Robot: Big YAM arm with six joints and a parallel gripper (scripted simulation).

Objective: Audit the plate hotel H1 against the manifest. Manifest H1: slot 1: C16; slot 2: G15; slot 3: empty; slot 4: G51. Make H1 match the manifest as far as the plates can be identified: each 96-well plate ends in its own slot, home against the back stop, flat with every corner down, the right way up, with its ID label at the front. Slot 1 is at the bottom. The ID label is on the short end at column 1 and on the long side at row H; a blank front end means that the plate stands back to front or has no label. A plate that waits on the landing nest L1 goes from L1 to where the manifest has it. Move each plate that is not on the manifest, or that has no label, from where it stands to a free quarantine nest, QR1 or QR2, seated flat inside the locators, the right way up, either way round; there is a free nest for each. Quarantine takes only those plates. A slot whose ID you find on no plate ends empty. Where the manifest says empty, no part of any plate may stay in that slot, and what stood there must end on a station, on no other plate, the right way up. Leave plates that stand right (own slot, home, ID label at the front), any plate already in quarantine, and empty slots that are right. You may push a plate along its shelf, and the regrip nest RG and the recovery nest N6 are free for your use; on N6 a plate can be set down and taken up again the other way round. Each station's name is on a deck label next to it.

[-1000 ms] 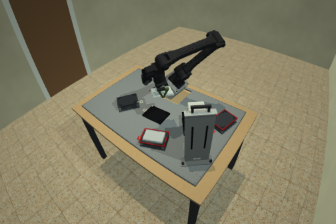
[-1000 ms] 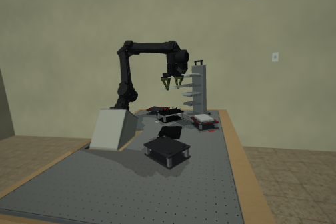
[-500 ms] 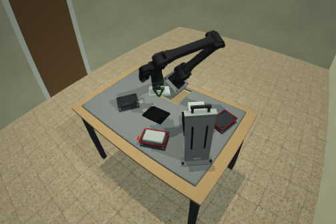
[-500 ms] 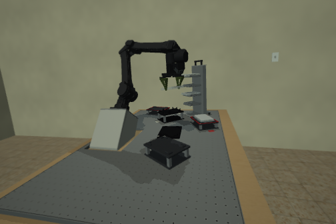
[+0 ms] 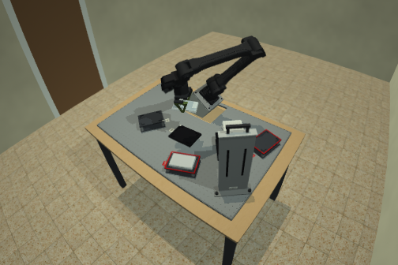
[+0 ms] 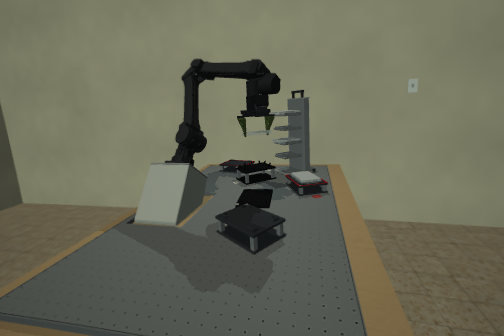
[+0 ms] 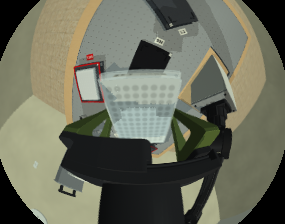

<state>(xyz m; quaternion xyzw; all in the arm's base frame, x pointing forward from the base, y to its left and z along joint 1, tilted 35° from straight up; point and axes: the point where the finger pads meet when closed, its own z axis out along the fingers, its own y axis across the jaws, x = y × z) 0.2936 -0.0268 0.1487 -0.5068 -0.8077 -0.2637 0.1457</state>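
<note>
Right now my hand is 24 cm above the black recovery nest N6, 4 cm to the left of it and 1 cm past it. The rest, counted from my hand: N6 deck label: 25 cm below, 14 cm to the right; grey plate hotel H1: 40 cm to the left, 14 cm ahead, 6 cm below; red-rimmed quarantine nest: 21 cm below, 18 cm ahead, 11 cm to the left.
</note>
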